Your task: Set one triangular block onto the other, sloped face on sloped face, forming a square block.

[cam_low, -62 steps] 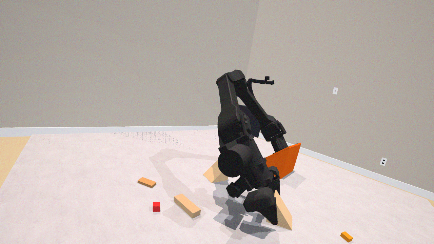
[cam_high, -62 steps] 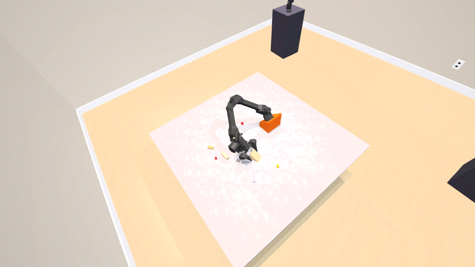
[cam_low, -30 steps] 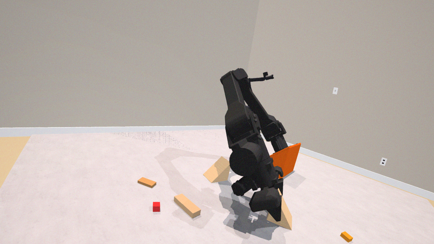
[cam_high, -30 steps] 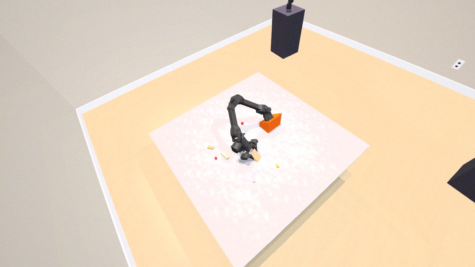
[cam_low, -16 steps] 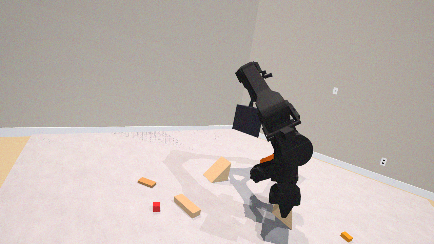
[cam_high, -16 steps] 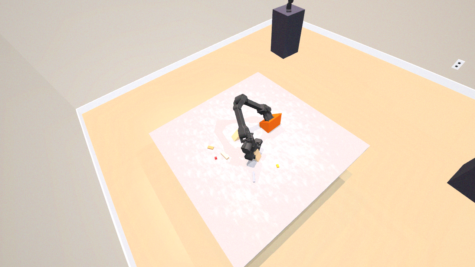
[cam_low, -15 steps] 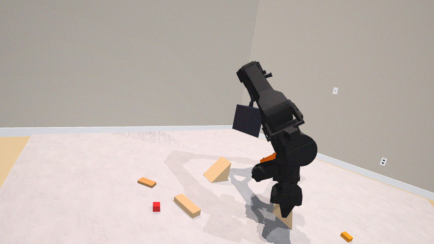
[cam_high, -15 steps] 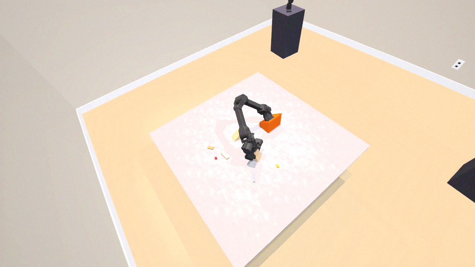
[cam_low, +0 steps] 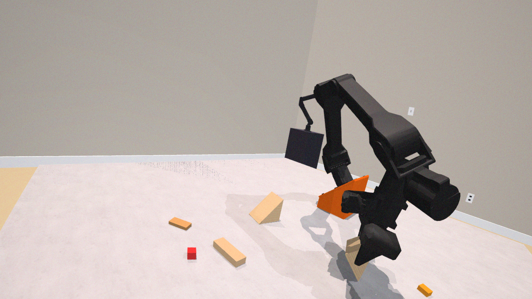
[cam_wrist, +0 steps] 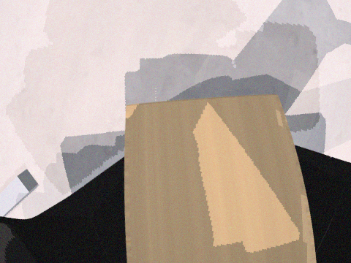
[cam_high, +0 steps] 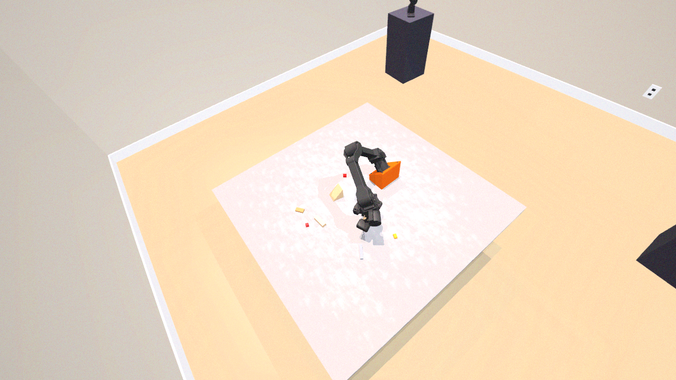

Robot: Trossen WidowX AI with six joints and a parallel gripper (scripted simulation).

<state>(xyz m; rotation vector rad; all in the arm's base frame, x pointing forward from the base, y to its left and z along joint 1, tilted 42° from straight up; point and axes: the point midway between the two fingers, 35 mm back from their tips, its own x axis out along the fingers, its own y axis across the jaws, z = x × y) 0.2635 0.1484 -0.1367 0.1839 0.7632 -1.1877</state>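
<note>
Right now the small orange block is 140 mm to the left of my gripper tip, 80 mm behind it and 30 mm below it. From my gripper tip the other things lie so: red cube: 270 mm ahead, 190 mm to the right, 30 mm below; long tan block: 200 mm ahead, 170 mm to the right, 30 mm below.
</note>
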